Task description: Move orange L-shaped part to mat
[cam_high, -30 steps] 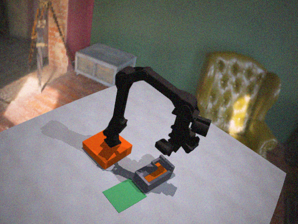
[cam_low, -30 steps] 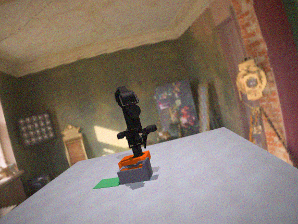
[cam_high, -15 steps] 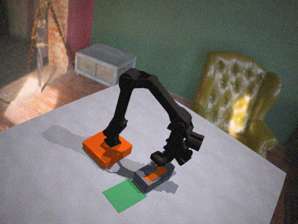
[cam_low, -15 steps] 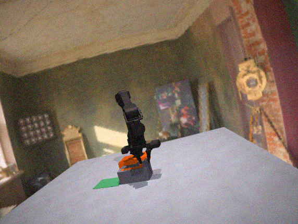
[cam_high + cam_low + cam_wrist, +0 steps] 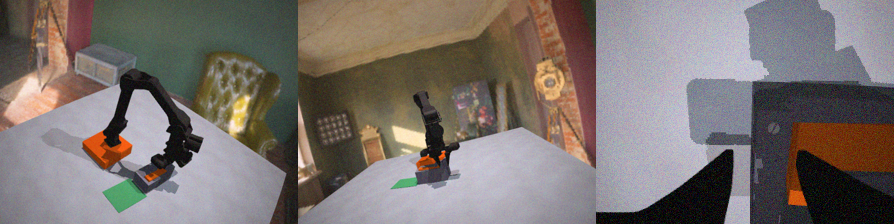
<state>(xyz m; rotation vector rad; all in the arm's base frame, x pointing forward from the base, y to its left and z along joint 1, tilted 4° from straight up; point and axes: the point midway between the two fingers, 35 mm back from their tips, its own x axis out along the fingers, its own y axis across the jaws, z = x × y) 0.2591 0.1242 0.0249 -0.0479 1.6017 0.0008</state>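
Right now the orange L-shaped part is 6 cm to the right of my gripper tip, 1 cm below it and 1 cm behind it. The rest, counted from my gripper tip: green mat (22 cm to the right, 7 cm below).
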